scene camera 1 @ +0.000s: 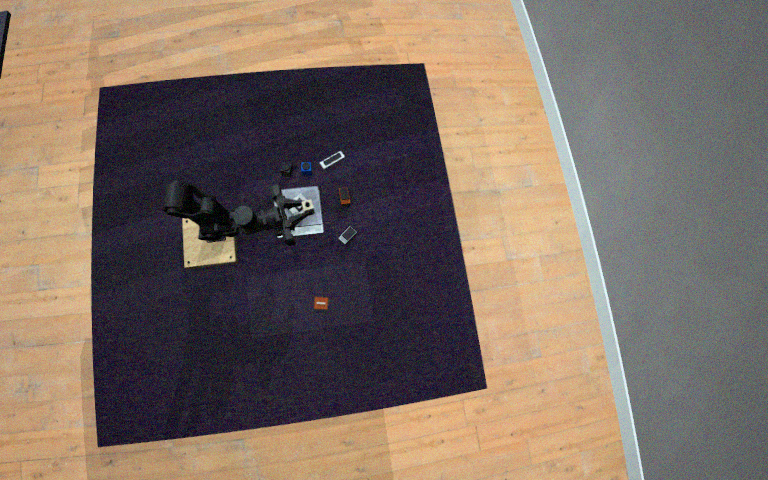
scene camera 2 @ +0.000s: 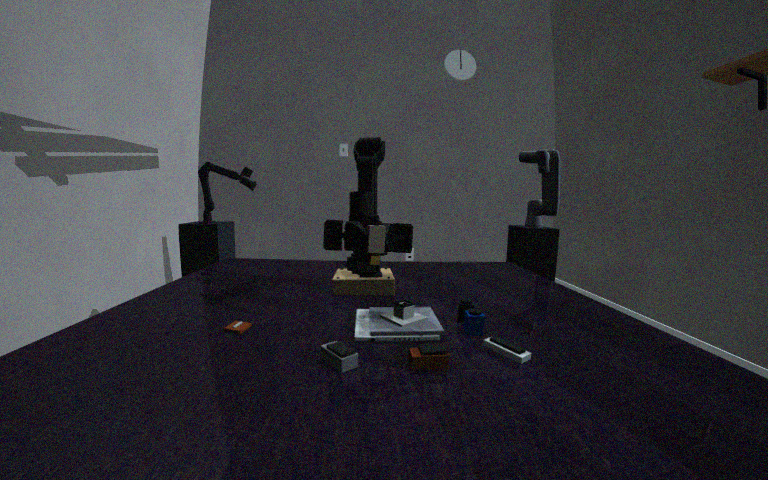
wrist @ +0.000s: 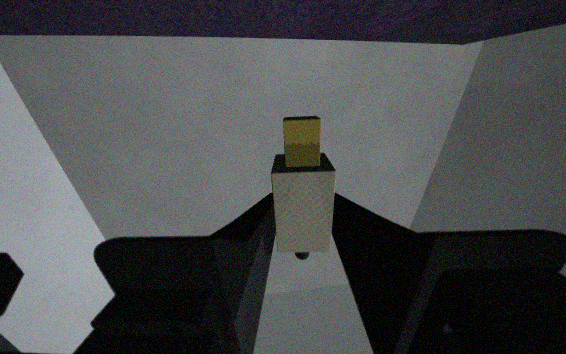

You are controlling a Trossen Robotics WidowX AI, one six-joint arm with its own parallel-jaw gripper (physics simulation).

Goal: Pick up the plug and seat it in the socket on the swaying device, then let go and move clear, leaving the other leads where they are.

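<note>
The plug, a cream block with a gold tip, is between the fingers of my gripper, which is shut on it. In scene camera 2 the plug is upright, tip down, well above the table. The device is a stack of pale slabs; a white plate, turned at an angle, lies on top with a small grey socket block. In scene camera 1 the plug hangs over the device and my fingers partly hide the socket area. The plug is apart from the socket.
Around the device lie a grey block, an orange block, a white bar, a blue block and a black piece. A flat orange square lies farther off.
</note>
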